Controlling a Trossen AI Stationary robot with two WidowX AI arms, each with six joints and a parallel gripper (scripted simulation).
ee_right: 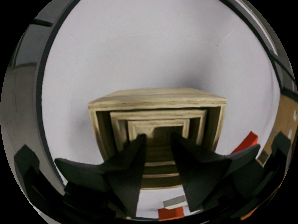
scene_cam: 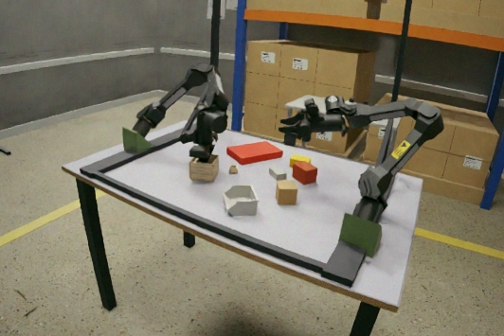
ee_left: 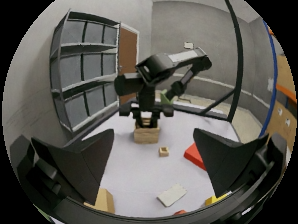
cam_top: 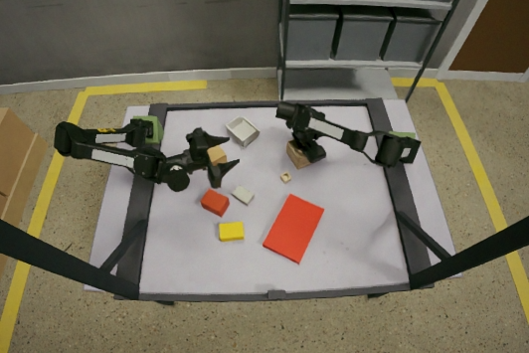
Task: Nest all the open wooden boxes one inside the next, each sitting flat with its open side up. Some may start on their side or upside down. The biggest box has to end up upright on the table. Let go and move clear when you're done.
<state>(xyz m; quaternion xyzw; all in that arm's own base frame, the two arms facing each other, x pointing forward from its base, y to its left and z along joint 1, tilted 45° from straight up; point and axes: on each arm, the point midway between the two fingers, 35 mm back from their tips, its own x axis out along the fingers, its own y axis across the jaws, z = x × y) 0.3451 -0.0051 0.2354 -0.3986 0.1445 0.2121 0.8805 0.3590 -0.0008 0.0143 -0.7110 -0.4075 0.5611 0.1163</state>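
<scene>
Right now the tiny wooden box is 10 cm behind my right hand, 6 cm to the left of it and 6 cm below it. The rest, counted from my right hand: grey block: 20 cm to the left, 18 cm behind, 6 cm below; then flat red slab: 28 cm behind, 6 cm below, 2 cm to the left; then white open box: 23 cm to the left, 8 cm ahead, 4 cm below.
</scene>
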